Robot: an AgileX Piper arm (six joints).
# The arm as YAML. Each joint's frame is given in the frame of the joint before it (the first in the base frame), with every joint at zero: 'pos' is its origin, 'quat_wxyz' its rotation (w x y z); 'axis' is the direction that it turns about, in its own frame. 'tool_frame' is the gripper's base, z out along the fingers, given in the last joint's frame.
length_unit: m
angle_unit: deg
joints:
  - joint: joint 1
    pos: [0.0, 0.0, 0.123]
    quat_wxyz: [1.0, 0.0, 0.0, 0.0]
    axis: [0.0, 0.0, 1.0]
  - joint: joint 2
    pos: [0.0, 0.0, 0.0]
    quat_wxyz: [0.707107, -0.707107, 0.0, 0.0]
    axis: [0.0, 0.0, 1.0]
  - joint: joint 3
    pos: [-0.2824, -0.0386, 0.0]
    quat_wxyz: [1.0, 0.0, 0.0, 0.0]
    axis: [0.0, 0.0, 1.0]
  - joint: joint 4
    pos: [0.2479, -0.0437, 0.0]
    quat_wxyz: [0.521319, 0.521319, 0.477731, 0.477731]
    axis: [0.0, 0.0, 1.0]
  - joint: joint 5
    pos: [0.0, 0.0, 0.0]
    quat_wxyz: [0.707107, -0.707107, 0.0, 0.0]
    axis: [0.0, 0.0, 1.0]
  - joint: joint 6
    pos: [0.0, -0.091, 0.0]
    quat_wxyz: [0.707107, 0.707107, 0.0, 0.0]
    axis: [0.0, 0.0, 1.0]
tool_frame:
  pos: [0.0, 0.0, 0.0]
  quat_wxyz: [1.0, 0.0, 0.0, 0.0]
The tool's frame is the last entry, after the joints.
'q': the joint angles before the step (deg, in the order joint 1, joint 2, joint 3, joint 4, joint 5, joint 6). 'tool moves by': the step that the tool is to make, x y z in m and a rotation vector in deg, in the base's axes. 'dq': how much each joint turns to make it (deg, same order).
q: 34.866, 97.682, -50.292, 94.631, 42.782, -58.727
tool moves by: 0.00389, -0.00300, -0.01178, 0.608, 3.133, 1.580
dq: -1.578, 2.501, 0.048, -0.545, 3.855, -0.001
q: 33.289, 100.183, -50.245, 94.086, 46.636, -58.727
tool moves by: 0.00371, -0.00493, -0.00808, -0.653, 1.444, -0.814
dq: -1.152, 1.108, 0.489, -0.080, 0.402, -0.001
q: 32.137, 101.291, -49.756, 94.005, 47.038, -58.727
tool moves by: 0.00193, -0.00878, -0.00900, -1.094, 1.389, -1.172
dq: -1.518, 0.609, 1.357, -0.207, 0.092, -0.279
